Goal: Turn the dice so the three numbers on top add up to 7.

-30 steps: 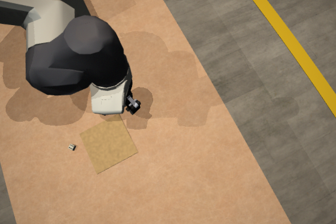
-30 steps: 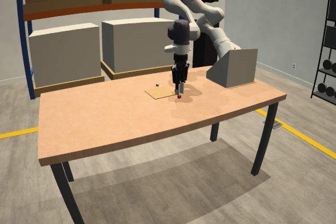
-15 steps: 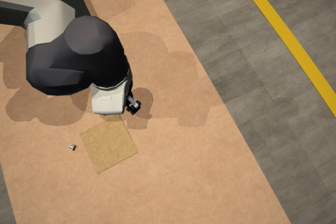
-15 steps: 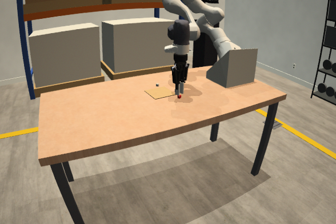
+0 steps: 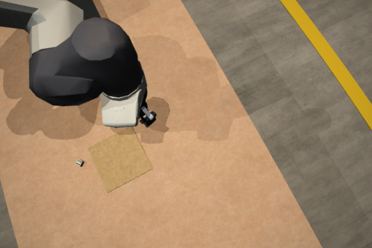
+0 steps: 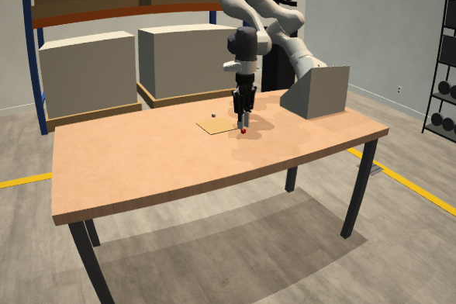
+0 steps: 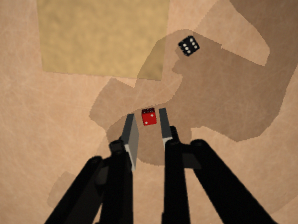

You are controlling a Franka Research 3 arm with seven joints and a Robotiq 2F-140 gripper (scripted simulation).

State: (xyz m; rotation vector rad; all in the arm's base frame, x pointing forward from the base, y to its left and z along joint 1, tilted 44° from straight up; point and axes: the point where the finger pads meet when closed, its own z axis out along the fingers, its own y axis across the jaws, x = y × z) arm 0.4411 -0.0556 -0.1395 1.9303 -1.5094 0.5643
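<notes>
My hand is 50 mm above the red die. Round my hand: black die 40 mm behind, 90 mm to the right, 50 mm below; tan mat 60 mm ahead, 120 mm to the right, 50 mm below; white die 20 mm ahead, 220 mm to the right, 50 mm below.
</notes>
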